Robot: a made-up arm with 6 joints.
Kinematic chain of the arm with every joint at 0, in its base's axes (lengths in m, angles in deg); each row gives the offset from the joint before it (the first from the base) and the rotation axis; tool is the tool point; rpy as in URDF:
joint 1: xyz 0 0 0.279 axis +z
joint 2: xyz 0 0 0 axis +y
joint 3: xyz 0.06 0 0.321 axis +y
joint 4: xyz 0.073 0 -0.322 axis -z
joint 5: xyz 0 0 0 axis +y
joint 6: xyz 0.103 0 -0.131 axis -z
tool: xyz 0 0 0 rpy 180 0 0
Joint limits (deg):
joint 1: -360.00..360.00
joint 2: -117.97..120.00
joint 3: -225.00..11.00
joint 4: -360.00..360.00
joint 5: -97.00..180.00
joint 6: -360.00..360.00
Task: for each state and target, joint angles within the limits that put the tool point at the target. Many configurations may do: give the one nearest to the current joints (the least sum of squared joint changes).
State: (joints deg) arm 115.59 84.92 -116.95 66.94 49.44 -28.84
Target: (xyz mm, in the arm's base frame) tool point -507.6 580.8 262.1
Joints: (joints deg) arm 128.02 58.06 -125.24 67.53 54.09 -28.84
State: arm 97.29 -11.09 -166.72 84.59 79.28 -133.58
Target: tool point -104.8 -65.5 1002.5
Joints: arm 107.66 -17.99 -162.23 54.29 100.42 -133.58
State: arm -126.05 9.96 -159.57 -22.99 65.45 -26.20
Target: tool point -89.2 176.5 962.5
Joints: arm -99.81 -19.91 -181.30 -48.31 109.61 -26.20
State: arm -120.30 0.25 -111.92 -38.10 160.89 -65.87
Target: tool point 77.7 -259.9 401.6
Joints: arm -69.62 8.93 -66.25 -7.11 159.25 -65.87
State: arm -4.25 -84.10 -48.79 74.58 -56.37 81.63
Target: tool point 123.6 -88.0 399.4
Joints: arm 27.99 -72.74 -14.81 123.52 -39.48 81.63
